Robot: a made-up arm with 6 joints. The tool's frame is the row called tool.
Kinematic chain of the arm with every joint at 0, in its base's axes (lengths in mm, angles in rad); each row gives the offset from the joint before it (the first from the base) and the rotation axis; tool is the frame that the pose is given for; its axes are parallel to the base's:
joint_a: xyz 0 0 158.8 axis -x
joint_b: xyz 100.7 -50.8 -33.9 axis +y
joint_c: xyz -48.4 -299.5 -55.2 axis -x
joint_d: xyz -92.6 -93 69 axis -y
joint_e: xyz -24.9 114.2 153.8 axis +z
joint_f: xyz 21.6 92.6 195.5 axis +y
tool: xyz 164 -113.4 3.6
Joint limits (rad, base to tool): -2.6..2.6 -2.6..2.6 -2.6..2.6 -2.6..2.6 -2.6..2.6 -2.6..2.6
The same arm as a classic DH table. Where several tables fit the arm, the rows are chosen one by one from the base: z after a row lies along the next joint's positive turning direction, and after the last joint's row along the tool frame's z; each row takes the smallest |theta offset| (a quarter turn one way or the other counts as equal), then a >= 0, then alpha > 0; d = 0 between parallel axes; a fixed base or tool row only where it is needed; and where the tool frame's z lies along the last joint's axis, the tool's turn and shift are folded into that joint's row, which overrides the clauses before.
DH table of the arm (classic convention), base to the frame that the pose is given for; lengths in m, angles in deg. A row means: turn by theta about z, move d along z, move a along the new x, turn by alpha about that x. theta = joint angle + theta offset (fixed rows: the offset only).
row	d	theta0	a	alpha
base (fixed)	0.1588	-90.00	0.0000	90.00
joint_a	-0.1007	-90.00	0.0339	90.00
joint_b	-0.3503	0.00	0.0552	-90.00
joint_c	0.1410	0.00	-0.0690	-90.00
joint_d	-0.0212	-90.00	0.0249	90.00
joint_e	0.3493	0.00	-0.0216	90.00
joint_f	-0.0208	0.00	-0.1640	-90.00
tool (fixed)	0.0036	180.00	0.0000	0.00
Joint limits (deg, base to tool): -148.97..148.97 -148.97..148.97 -148.97..148.97 -148.97..148.97 -148.97..148.97 -148.97..148.97

